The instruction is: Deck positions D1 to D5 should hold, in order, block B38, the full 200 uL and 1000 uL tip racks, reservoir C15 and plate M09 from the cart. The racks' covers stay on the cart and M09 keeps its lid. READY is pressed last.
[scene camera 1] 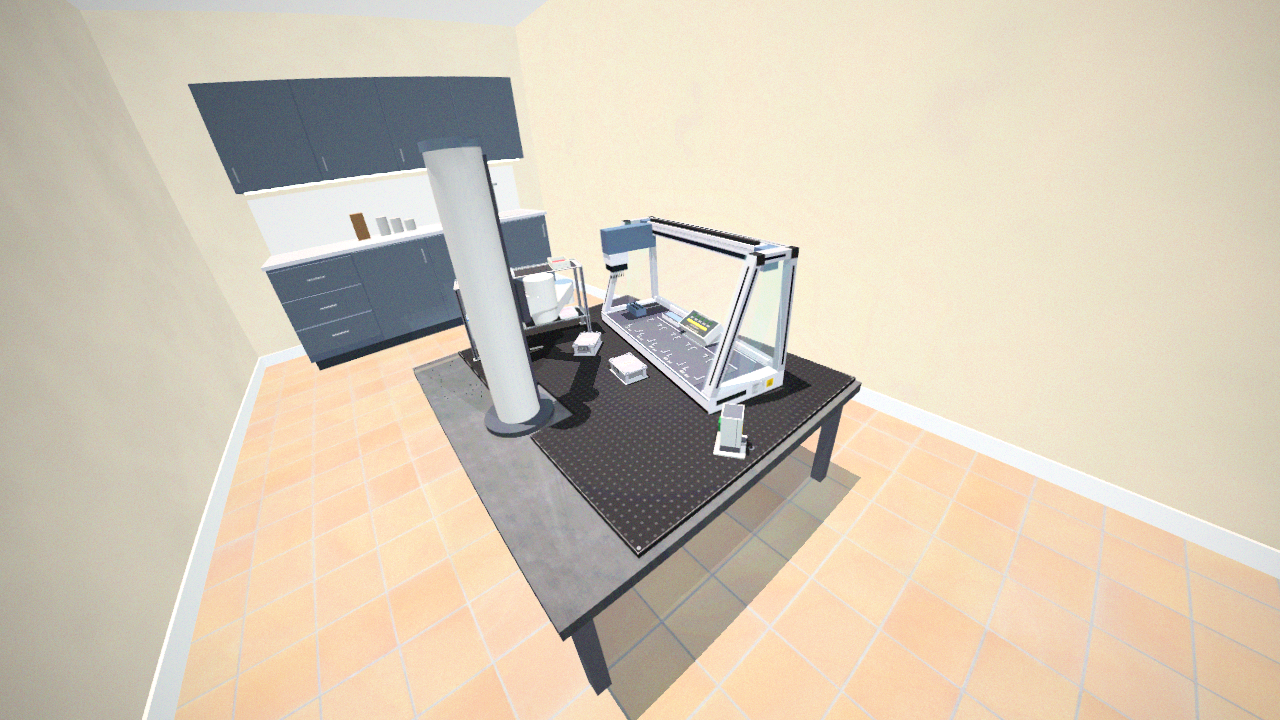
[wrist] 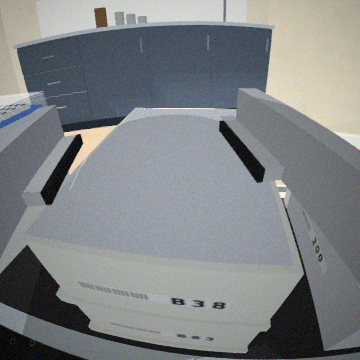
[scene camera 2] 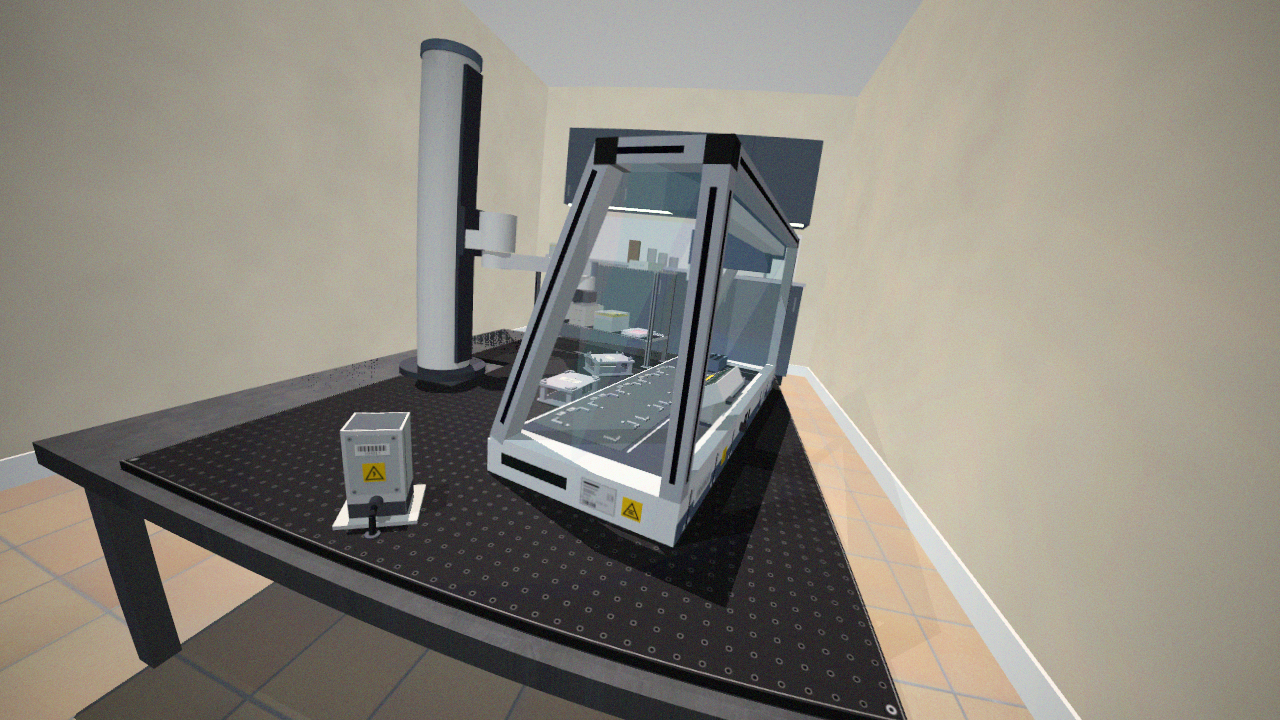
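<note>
Block B38 fills the middle of the wrist view, on top of another block. My gripper is shut with nothing held. Its black pads show above B38's top, near its side edges; contact cannot be told. A rack labelled 200 is on the right, partly behind a finger. A rack with a blue edge is at the left. In scene camera 2, a yellow-topped rack and a pinkish plate are on the cart. The deck shows bare position marks. READY is not readable.
The framed deck machine stands on the table, with a display panel inside. Two white stands are before it. A grey box is near the table edge. The arm column rises opposite the machine.
</note>
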